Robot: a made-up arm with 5 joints.
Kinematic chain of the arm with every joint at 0, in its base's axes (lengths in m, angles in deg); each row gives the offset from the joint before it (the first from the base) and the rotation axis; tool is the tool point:
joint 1: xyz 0 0 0.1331 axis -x
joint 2: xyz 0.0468 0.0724 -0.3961 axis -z
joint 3: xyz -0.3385 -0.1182 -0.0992 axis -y
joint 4: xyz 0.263 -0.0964 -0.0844 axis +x
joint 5: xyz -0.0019 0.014 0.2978 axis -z
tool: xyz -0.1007 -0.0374 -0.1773
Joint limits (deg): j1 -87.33..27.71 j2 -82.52..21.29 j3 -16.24..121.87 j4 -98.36..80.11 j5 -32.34..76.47
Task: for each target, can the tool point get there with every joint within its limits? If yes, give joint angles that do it. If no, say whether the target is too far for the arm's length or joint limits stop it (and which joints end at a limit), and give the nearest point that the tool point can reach.
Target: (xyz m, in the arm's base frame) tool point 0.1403 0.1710 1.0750
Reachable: no: joint limits stop it (at a limit: joint 1, joint 2, joint 5) | nearest point -0.2309 0.2864 0.2399 | short by 0.921 m
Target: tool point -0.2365 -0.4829 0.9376
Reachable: no: joint limits stop it (at a limit: joint 1, joint 3, joint 4, joint 5) | nearest point -0.1001 -0.4572 0.0818 | short by 0.867 m
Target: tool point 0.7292 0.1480 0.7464
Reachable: no: joint limits stop it (at a limit: joint 1, joint 2, joint 4, joint 5) | nearest point 0.3742 0.4049 0.0255 | short by 0.844 m
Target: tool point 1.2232 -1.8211 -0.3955
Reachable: no: too far | nearest point 0.2958 -0.5212 -0.3600 | short by 1.597 m
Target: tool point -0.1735 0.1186 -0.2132
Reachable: yes | joints -34.31 -2.34 40.57 -48.05 -18.29
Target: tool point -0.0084 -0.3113 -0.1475
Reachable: yes | joints 16.54 -52.69 60.31 -46.98 8.14
